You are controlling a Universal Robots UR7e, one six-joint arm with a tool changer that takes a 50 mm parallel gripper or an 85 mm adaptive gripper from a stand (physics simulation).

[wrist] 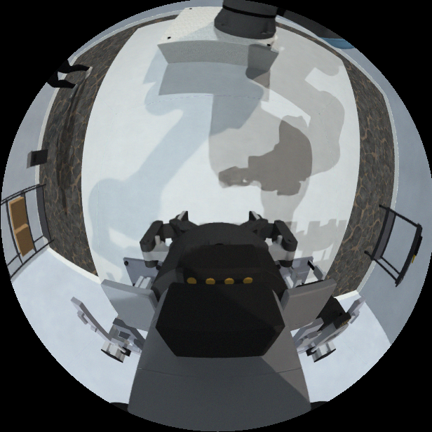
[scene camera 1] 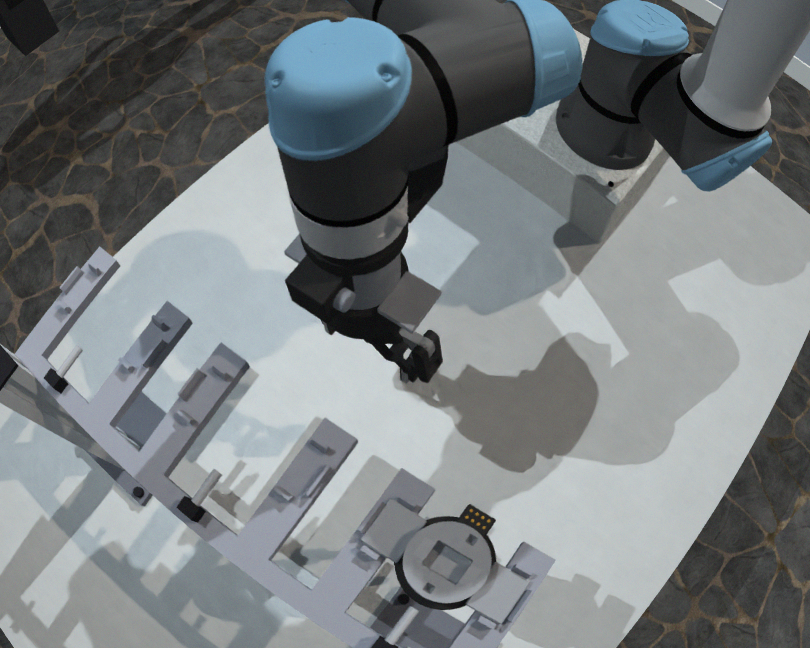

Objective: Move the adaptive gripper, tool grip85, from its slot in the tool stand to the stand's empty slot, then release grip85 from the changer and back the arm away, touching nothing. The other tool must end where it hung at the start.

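Frame: origin at the arm's base, x ahead, y left, z up, level; millimetres.
Seen in the pictures: arm's base at its link origin: (scene camera 1: 605, 128).
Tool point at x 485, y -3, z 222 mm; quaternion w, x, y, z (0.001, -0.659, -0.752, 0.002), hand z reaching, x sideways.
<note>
Offsets run from my tool point to a thing's top centre. "pt": to the spot under its first point. Level surfaces: height alone.
The adaptive gripper grip85 {pt dx -1, dy +56, dz -130 mm} (scene camera 1: 413, 368) (wrist: 218, 217) is mounted on the arm's wrist and hangs over the table beside the stand, clear of its prongs. Its black fingers stand wide apart in the wrist view and hold nothing; one finger is partly hidden in the scene view. The grey tool stand (scene camera 1: 256, 554) runs from the left edge to the bottom of the scene view. Its left slot and middle slot hold no tool. The other tool {dx +119, dy +196, dz -28 mm} (scene camera 1: 415, 564) hangs in the right slot, its round plate facing up and its side plates resting on the two prongs.
Upright pins (scene camera 1: 70, 362) (scene camera 1: 209, 486) stand at the back of the slots. The robot's base (scene camera 1: 604, 135) (wrist: 245, 25) stands on a pale block (wrist: 200, 52) on the far side of the white table {dz -328 mm} (scene camera 1: 378, 418). The stand's prongs point toward the gripper's side.
</note>
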